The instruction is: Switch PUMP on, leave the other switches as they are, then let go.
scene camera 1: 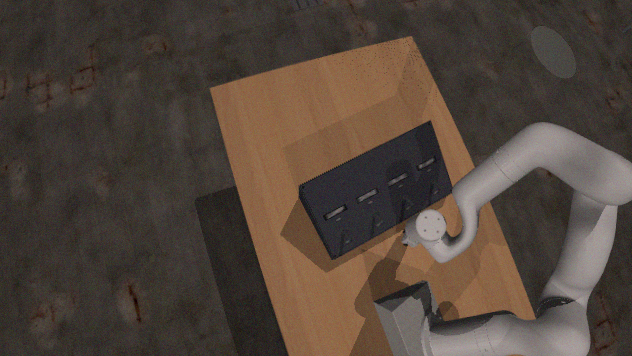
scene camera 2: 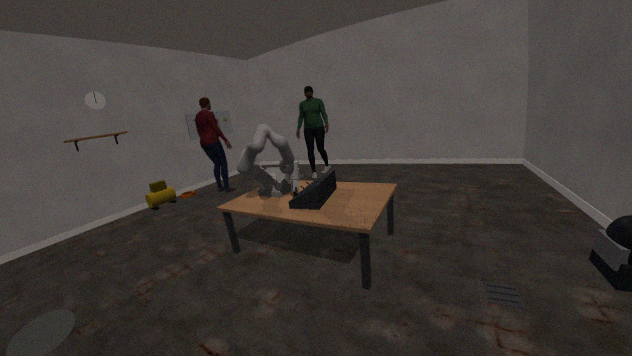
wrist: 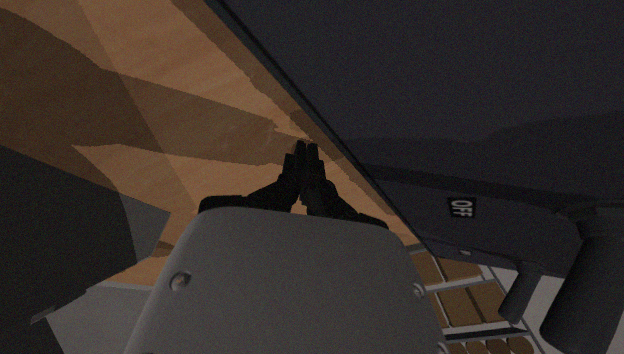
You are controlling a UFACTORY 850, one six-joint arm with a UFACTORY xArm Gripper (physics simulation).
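A dark sloped switch panel [scene camera 1: 345,182] [scene camera 2: 320,192] [wrist: 450,75] stands on the table, with several levers in a row along its lower part and a slot window above each. The name plates are too small to read, so I cannot tell which lever is PUMP. In the wrist view, a thick dark lever [wrist: 575,295] and a thinner one [wrist: 522,295] stick out at the lower right, near an OFF label [wrist: 461,207]. My gripper [scene camera 1: 406,240] [scene camera 2: 295,192] [wrist: 302,156] is shut and empty. It is in front of the panel's lower edge, apart from the levers.
The wooden table [scene camera 1: 260,125] [scene camera 2: 350,215] carries the panel and the arm. A grey angular block [scene camera 1: 405,310] is near the arm's base. A person in red [scene camera 2: 207,127] and one in green [scene camera 2: 312,112] stand behind the table. Brown boxes [wrist: 460,305] show beyond the panel.
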